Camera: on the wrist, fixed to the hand. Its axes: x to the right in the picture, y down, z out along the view.
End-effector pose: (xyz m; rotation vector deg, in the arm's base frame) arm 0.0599 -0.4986 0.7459 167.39 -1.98 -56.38
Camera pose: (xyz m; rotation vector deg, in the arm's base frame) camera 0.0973 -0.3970 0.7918 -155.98 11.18 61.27
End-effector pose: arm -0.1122 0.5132 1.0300 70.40 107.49 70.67
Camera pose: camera -0.2019 0.4719 0.9662 81.96 115.64 52.07
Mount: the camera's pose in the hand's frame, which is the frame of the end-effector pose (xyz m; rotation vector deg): -0.0020 -0.0986 -0.0640 16.51 -5.99 0.95
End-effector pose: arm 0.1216 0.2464 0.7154 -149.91 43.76 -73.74
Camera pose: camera 0.1091 0.3393 0.7864 -138.58 30.78 -65.81
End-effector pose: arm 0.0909 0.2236 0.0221 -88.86 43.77 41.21
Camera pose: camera 0.1706 0.1681 0.0884 -70.98 43.94 38.11
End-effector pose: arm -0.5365 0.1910 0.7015 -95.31 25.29 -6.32
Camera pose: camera -0.5372 0.1396 0.8072 -78.79 19.63 -4.04
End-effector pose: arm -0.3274 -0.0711 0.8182 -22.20 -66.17 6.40
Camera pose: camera -0.2812 -0.1786 0.8293 -7.85 -69.80 17.88
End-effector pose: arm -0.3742 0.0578 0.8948 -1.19 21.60 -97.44
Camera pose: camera -0.4829 0.0862 0.8603 5.97 2.99 -98.30
